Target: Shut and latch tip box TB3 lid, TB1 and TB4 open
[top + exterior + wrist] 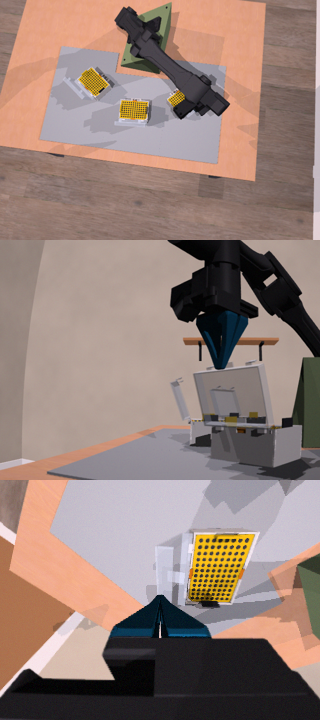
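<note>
My gripper is now 6 cm past the box insert, 6 cm to the left of it and 9 cm above it. From my hand the other things lie so: tip box: 5 cm behind, 5 cm to the right, 8 cm below.
</note>
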